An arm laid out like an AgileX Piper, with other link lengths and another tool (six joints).
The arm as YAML. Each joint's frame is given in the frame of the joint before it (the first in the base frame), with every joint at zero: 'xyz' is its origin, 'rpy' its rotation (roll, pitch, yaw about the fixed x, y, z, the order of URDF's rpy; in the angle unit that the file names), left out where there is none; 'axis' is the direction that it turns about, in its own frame. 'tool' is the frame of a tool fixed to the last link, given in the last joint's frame.
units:
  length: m
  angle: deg
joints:
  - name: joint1
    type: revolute
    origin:
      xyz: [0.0, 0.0, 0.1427]
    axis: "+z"
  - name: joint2
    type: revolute
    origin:
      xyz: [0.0, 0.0, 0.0]
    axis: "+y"
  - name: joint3
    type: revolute
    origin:
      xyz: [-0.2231, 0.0, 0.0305]
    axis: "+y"
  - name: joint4
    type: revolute
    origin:
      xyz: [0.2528, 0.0, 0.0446]
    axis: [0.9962, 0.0, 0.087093]
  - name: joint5
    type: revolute
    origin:
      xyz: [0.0, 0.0, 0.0]
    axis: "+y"
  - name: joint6
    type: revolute
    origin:
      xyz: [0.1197, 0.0, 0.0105]
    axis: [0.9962, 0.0, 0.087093]
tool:
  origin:
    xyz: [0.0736, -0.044, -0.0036]
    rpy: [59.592, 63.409, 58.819]
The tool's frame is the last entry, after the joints.
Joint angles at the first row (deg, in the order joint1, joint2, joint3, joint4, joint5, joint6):
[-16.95, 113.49, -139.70, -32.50, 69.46, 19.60]
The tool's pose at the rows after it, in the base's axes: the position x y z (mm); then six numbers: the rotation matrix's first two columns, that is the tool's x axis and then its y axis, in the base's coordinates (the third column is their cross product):
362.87 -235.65 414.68 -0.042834 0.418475 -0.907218 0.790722 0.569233 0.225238
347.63 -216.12 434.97 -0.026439 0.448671 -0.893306 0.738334 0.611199 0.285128
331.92 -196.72 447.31 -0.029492 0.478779 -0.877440 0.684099 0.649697 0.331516
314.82 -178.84 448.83 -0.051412 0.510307 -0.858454 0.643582 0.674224 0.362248
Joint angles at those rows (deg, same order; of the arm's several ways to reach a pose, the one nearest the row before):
[-16.52, 108.51, -139.41, -27.66, 71.18, 17.72]
[-16.29, 102.88, -137.54, -22.68, 72.11, 15.95]
[-16.22, 96.71, -133.48, -17.71, 72.46, 14.32]
[-16.20, 90.07, -127.02, -13.54, 72.60, 13.28]

